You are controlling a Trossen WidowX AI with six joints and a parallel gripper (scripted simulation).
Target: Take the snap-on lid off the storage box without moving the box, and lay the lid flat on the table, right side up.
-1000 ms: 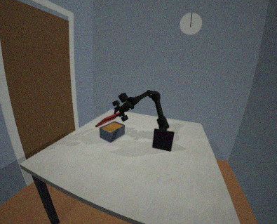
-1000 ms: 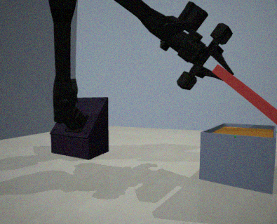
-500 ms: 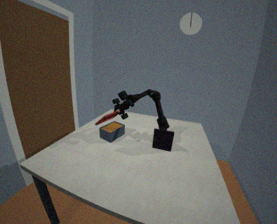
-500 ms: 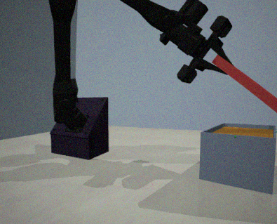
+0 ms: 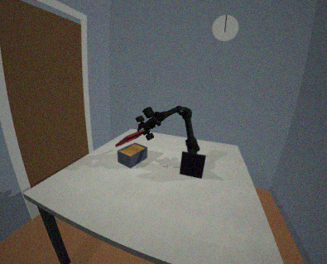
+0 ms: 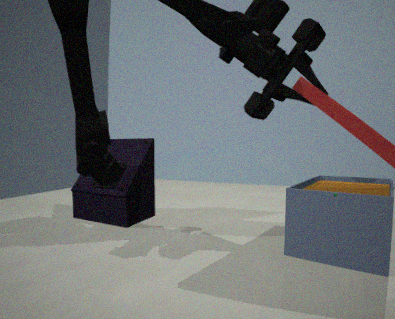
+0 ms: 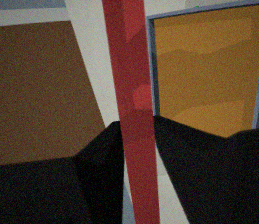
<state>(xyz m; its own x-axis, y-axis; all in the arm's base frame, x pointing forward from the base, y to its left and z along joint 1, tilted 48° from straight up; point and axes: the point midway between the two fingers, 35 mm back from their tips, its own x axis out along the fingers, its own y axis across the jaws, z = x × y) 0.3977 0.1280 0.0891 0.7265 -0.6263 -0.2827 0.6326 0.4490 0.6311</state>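
My gripper tip is 60 mm short of the red lid, 50 mm above it and 20 mm to the left of it. Also, from my gripper tip: storage box 190 mm below, 40 mm ahead, 20 mm to the left.
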